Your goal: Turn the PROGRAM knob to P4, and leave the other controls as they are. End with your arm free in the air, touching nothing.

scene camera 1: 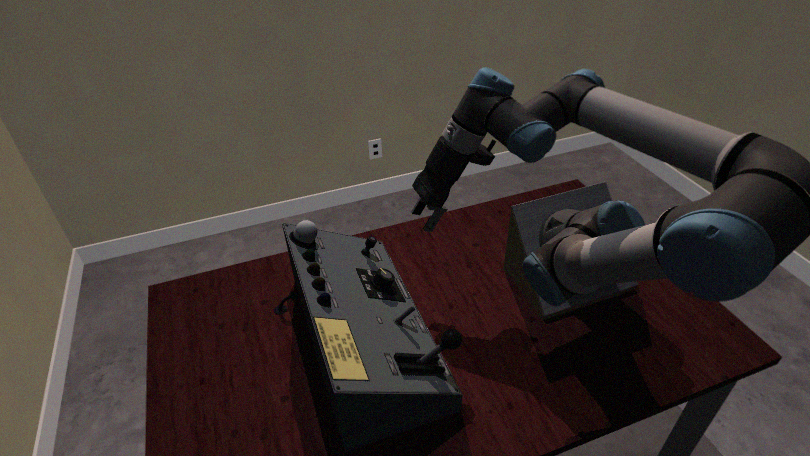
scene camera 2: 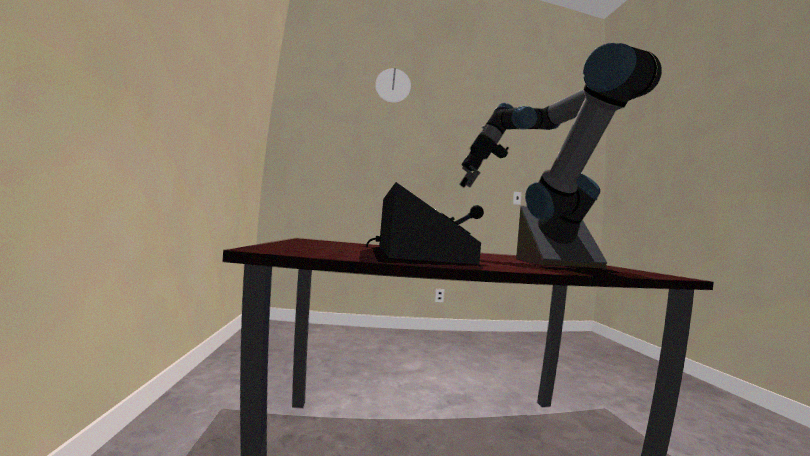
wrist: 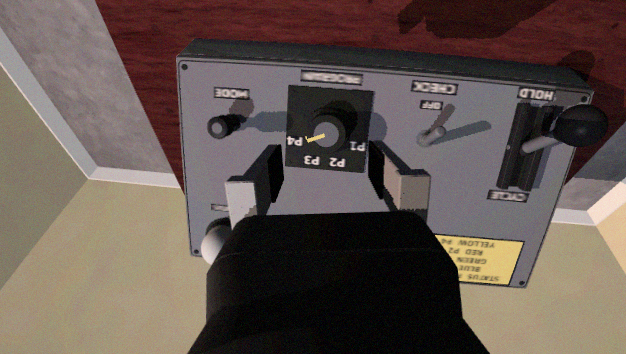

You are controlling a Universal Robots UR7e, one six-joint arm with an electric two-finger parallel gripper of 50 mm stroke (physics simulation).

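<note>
The PROGRAM knob is a dark round knob with a grey cap on a black plate of the sloped grey panel. Its yellow pointer line points at the P4 label in the wrist view. My gripper is open, with nothing between the fingers. It hangs in the air above the panel, apart from the knob and touching nothing. In the second scene view the knob cannot be made out.
On the panel are the MODE knob, the CHECK toggle, the ball-ended HOLD/CYCLE lever and a white STATUS dome. A yellow label lies nearby.
</note>
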